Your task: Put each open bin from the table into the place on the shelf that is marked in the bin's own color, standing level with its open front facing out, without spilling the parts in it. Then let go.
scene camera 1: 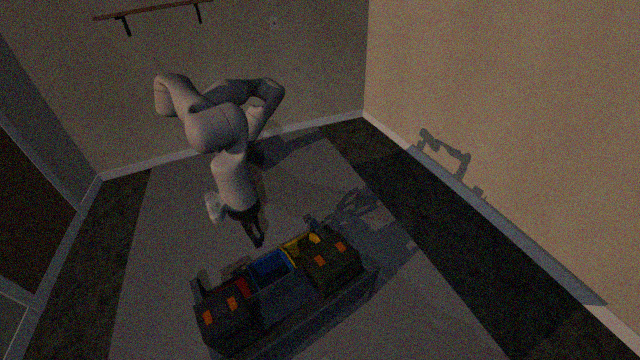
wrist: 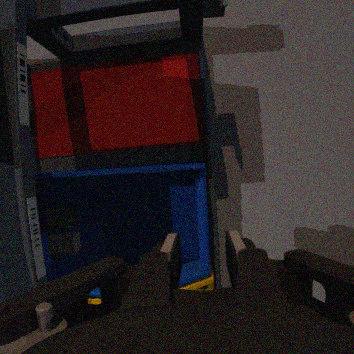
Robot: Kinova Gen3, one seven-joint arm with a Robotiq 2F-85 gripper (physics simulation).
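Note:
A blue open bin sits in the middle bay of the dark shelf, between a red area and yellow parts that look like a bin. A yellow edge shows beside the blue bin in the wrist view. Whether the red area is a bin or a marked place is unclear. My gripper is partly open and empty. Its fingertips are near the blue bin's edge, apart from it in the scene view. The parts in the bins are too dark to make out.
Two dark boxes with orange patches, one at the left and one at the right, flank the shelf's middle. A white label strip is on the shelf edge. A wall shelf hangs at the back, and a wall stands at the right.

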